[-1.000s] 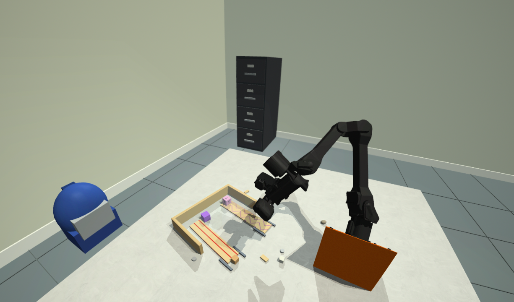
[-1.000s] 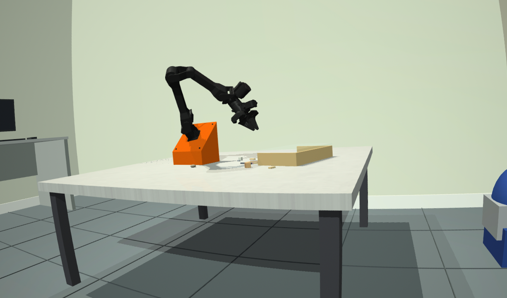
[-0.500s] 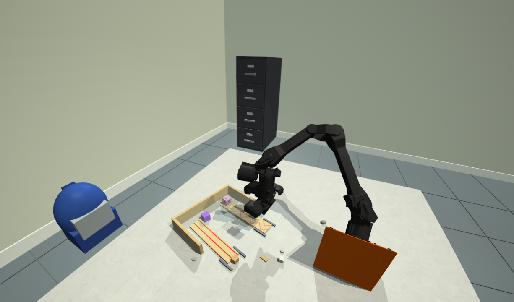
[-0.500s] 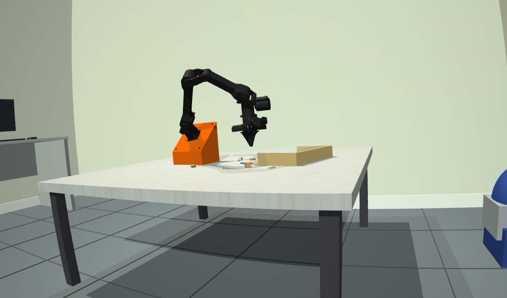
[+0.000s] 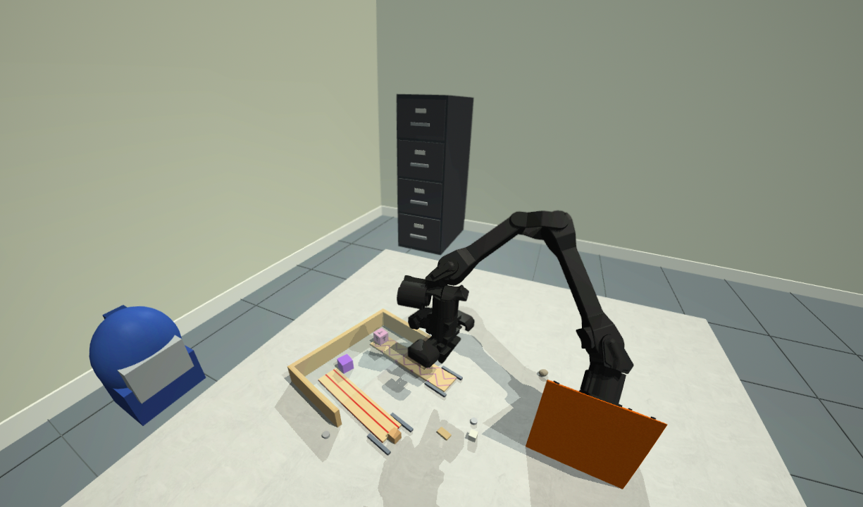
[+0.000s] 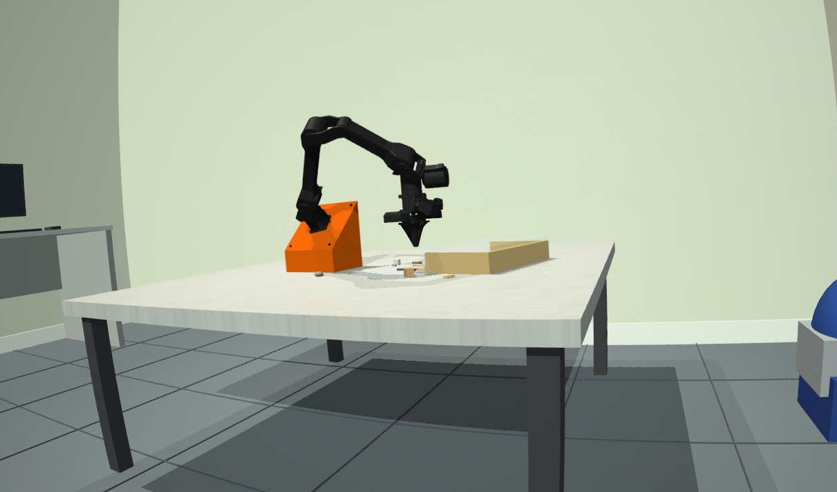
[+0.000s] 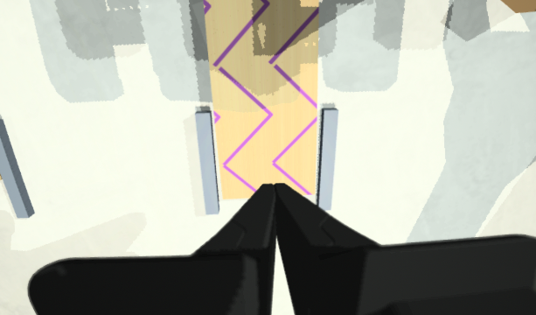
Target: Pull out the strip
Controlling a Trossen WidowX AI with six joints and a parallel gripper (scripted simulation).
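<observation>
Right now the zigzag strip is 90 mm ahead of my gripper tip, 60 mm below it and 30 mm to the right of it. Also, from my gripper tip: labelled cube 200 mm ahead, 60 mm to the right, 40 mm below.
</observation>
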